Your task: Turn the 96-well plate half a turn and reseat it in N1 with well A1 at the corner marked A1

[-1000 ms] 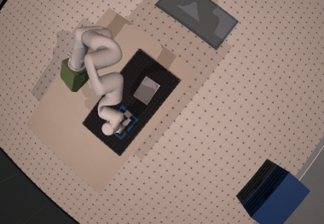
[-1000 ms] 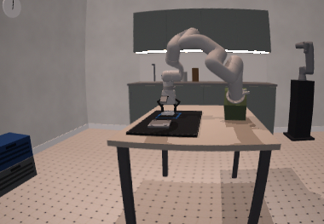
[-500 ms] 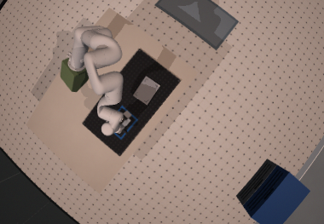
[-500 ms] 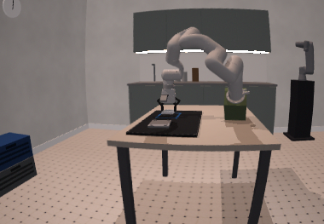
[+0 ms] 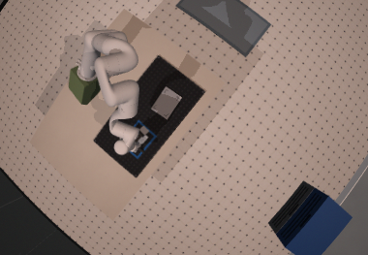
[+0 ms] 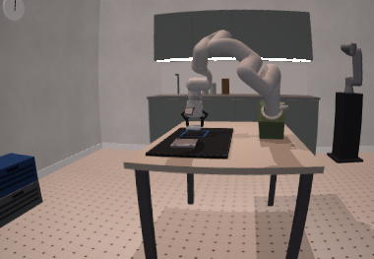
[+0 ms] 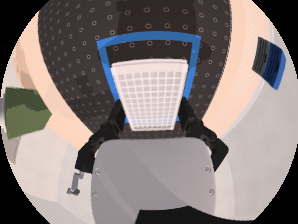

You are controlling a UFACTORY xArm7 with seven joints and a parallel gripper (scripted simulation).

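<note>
Right now my hand is 290 mm to the right of the grey plate nest N1, 50 mm above it and 10 mm short of it. Also, from my hand: white 96-well plate (10 mm below).
</note>
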